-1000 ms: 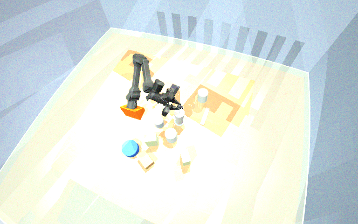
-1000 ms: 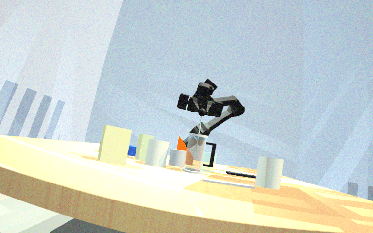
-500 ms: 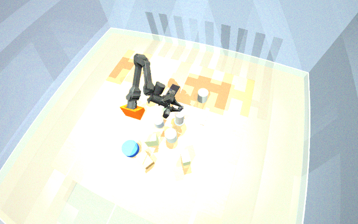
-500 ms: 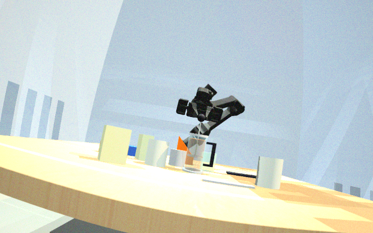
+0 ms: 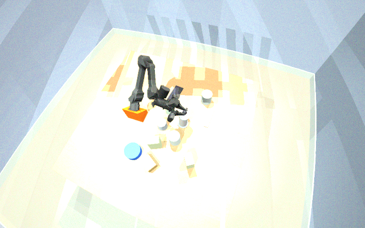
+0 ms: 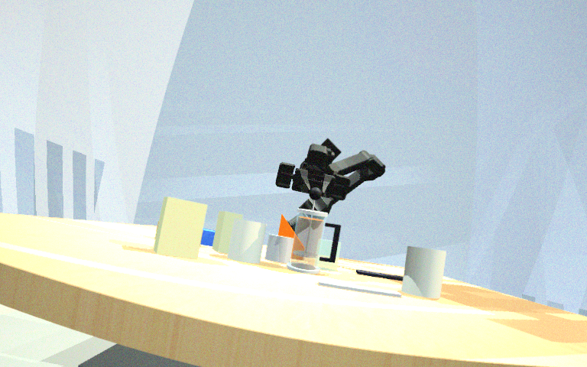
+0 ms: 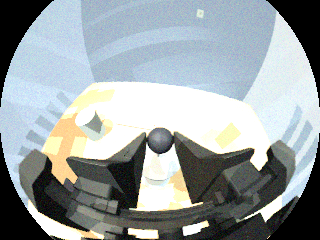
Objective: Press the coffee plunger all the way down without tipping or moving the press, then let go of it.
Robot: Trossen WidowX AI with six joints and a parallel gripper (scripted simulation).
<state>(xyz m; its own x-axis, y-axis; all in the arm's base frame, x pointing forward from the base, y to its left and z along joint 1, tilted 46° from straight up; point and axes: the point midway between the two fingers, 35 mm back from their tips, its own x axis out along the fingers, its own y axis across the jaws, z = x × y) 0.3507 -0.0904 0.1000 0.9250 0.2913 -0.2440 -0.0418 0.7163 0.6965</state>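
Right now the coffee press is 9 cm below my gripper tip, 2 cm to the left of it and 2 cm behind it. The rest, counted from my gripper tip: blue disc 31 cm behind, 29 cm to the right, 16 cm below; then dark flat tablet 25 cm to the left, 18 cm below, 15 cm behind.
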